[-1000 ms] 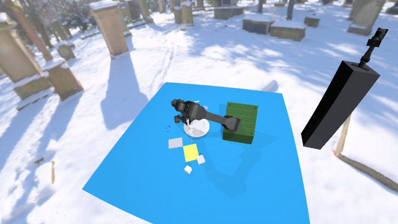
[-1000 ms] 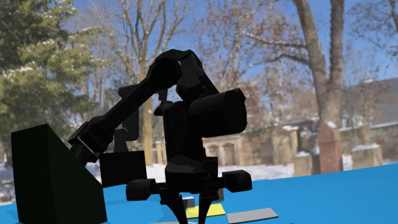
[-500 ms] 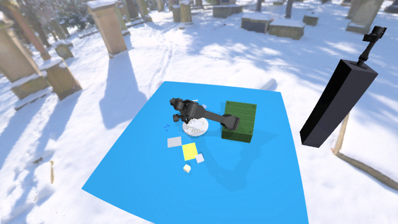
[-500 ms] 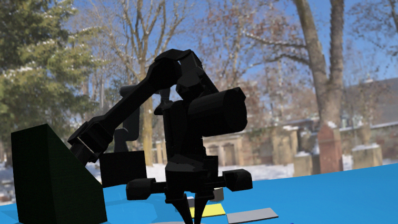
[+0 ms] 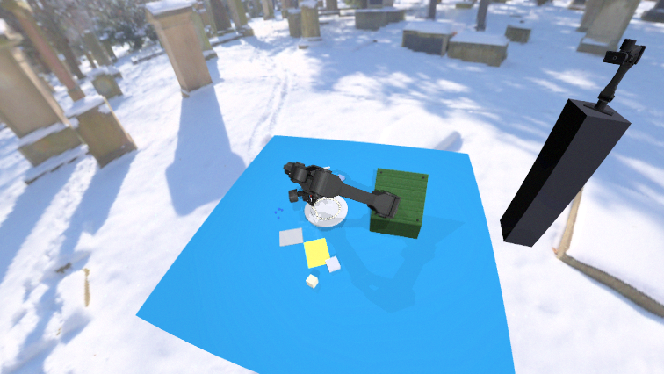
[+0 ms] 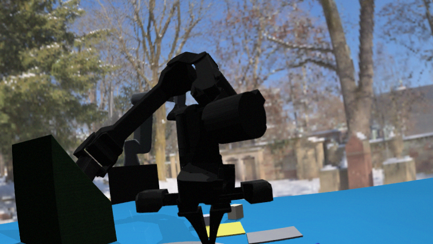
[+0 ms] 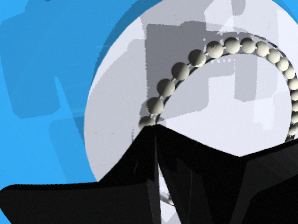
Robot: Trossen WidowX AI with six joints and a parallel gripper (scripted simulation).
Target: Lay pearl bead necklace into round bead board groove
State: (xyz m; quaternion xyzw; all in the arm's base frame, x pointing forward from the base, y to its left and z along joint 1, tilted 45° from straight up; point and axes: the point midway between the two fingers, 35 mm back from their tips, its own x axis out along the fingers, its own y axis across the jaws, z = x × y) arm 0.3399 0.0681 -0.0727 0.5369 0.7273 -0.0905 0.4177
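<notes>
Now: gripper tip 6 cm past the round white bead board, 1 cm to the left of it and 1 cm above it. The rest, counted from my gripper tip: yellow tile 21 cm to the left, 11 cm behind, 2 cm below; then red object 12 cm to the right, 5 cm ahead, 2 cm below; then grey tile 18 cm to the left, 3 cm ahead, 2 cm below.
</notes>
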